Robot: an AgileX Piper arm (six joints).
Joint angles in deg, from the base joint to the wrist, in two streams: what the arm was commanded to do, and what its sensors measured. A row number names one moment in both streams.
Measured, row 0:
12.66 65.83 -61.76 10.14 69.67 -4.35
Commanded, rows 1 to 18:
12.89 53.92 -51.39 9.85 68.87 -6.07
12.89 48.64 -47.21 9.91 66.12 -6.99
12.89 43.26 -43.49 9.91 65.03 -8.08
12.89 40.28 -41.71 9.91 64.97 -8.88
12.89 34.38 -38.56 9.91 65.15 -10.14
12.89 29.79 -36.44 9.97 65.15 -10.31
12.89 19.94 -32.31 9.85 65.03 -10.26
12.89 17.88 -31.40 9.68 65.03 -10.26
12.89 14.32 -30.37 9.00 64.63 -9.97
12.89 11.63 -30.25 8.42 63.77 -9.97
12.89 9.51 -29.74 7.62 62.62 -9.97
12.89 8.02 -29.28 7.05 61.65 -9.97
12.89 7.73 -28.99 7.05 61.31 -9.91
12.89 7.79 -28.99 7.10 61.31 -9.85
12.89 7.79 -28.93 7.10 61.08 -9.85
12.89 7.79 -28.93 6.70 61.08 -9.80
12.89 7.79 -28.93 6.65 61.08 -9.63
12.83 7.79 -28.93 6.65 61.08 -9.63
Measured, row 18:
12.66 8.14 -29.34 7.16 61.65 -9.57
